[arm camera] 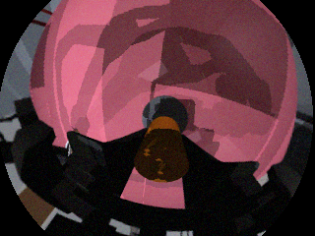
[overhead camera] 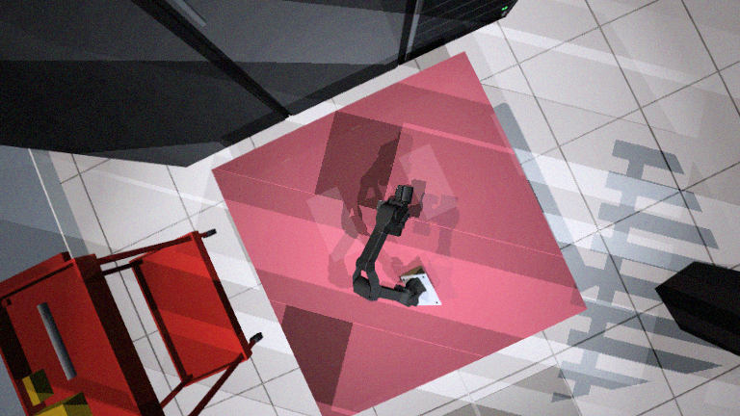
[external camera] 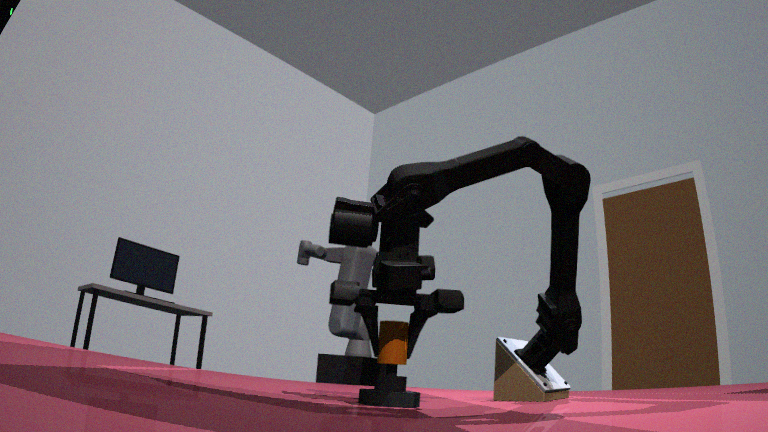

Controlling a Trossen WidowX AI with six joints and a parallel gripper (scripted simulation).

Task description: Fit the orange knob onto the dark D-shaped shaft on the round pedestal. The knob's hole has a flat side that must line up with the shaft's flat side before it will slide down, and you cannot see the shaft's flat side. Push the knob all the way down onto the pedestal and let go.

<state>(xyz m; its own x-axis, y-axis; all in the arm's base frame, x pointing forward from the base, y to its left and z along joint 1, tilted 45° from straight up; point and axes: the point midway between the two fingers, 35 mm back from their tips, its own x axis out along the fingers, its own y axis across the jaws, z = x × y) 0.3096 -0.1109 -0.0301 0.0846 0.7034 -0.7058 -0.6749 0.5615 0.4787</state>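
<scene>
My gripper tip is now 40 mm above the dark round pedestal. From my gripper tip the other things lie so: orange knob 20 mm above.
</scene>
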